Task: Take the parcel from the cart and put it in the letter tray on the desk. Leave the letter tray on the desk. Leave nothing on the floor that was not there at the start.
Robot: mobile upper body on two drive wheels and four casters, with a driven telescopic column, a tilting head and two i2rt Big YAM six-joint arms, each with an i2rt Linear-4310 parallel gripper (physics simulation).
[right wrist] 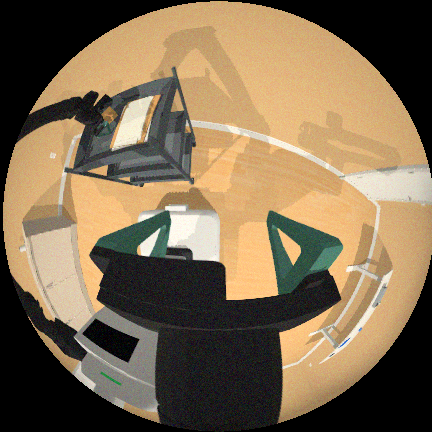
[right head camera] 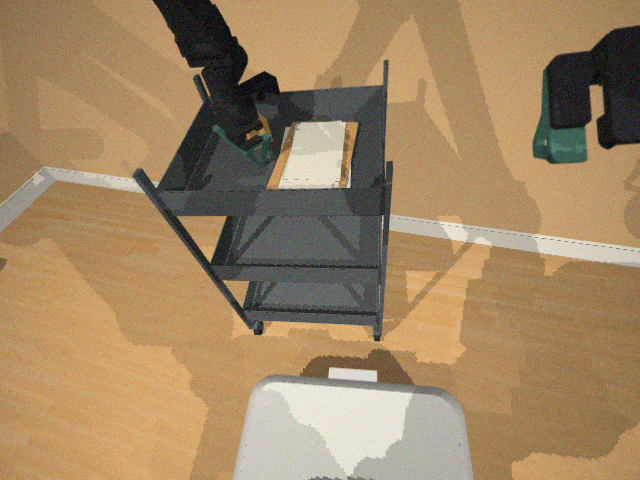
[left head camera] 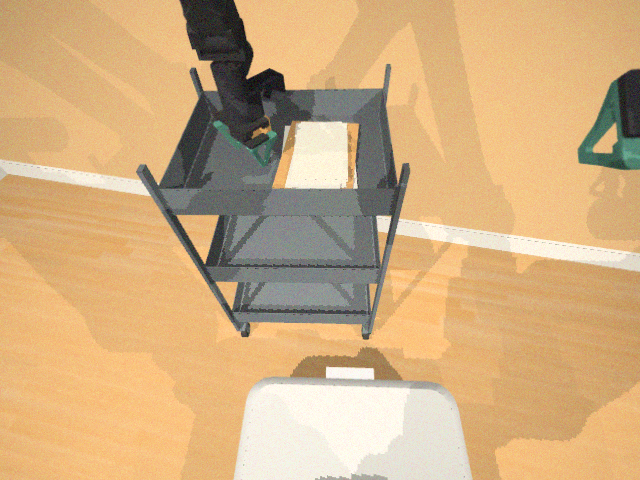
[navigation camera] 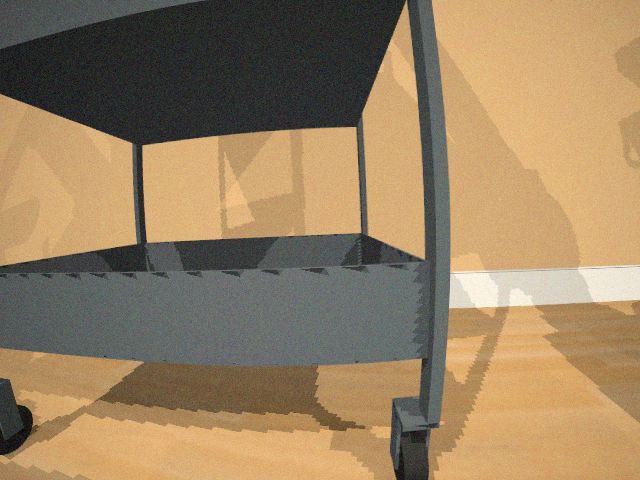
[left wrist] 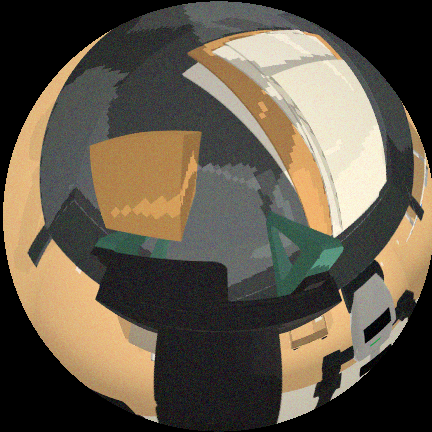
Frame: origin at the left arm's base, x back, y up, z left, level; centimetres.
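Seen in the pictures: left gripper, fingertip midpoint: [right wrist: 106, 129] [right head camera: 250, 158] [left head camera: 251, 156] [left wrist: 218, 216]; right gripper, fingertip midpoint: [right wrist: 218, 215] [right head camera: 598, 145] [left head camera: 635, 153].
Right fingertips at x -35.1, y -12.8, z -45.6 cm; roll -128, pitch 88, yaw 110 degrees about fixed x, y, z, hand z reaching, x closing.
Offsets run from my right fingertips to a thing's top centre.
The parcel, a small brown box {dy -21.7, dx -40.0, dz +45.6 cm} [left head camera: 263, 124] [right head camera: 266, 125] [left wrist: 142, 182] [right wrist: 109, 115], is in the grey cart's [left head camera: 279, 202] [right head camera: 279, 202] [right wrist: 120, 152] [navigation camera: 232, 315] top tray, left of the paper stack. My left gripper [left head camera: 247, 147] [right head camera: 241, 145] [left wrist: 218, 216] is open, low over that tray at the parcel. In the left wrist view the parcel covers part of the left-hand green finger and is off-centre, not gripped. The arm hides much of it from the head cameras. My right gripper [right wrist: 218, 215] is open and empty, off to the right of the cart. The letter tray and desk cannot be made out.
White and orange papers {dy -24.9, dx -31.8, dz +30.4 cm} [left head camera: 320, 155] [right head camera: 314, 155] [left wrist: 330, 115] [right wrist: 134, 122] lie in the cart's top tray. The white robot base [left head camera: 351, 428] [right head camera: 351, 428] stands before the cart. The right wrist view shows a beige cabinet [right wrist: 55, 270] at left and a white panel [right wrist: 395, 184] at right.
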